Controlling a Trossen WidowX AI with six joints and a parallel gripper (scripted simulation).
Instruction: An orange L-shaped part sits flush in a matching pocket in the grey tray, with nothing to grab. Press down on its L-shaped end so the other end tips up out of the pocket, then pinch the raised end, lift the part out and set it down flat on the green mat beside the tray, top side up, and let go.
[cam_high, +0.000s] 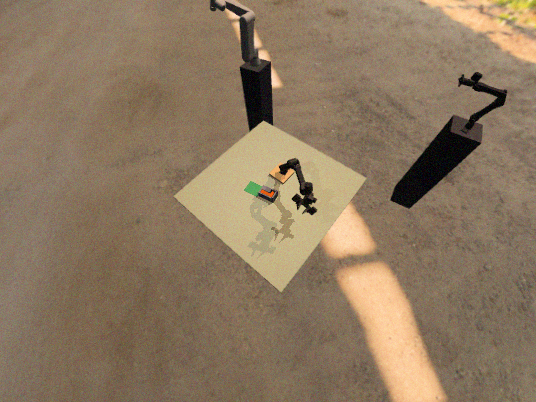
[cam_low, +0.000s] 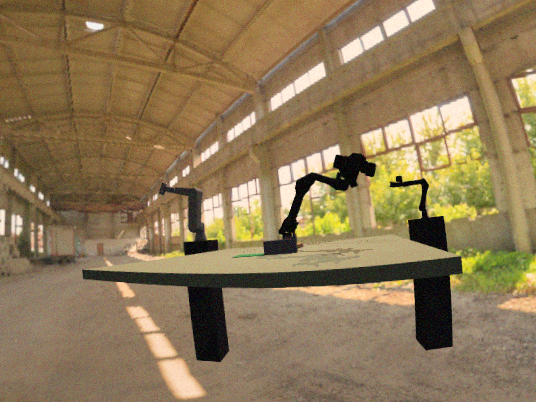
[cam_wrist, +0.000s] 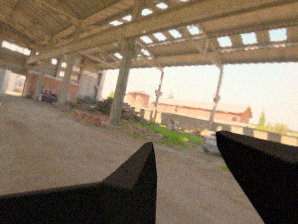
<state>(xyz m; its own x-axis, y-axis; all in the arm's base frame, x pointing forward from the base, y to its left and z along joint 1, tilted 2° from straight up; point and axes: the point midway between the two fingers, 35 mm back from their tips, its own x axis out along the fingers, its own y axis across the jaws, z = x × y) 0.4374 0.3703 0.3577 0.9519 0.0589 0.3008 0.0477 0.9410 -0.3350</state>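
Right now the orange L-shaped part is 180 mm behind my gripper tip, 370 mm to the right of it and 330 mm below it. The rest, counted from my gripper tip: green mat 180 mm behind, 540 mm to the right, 390 mm below.
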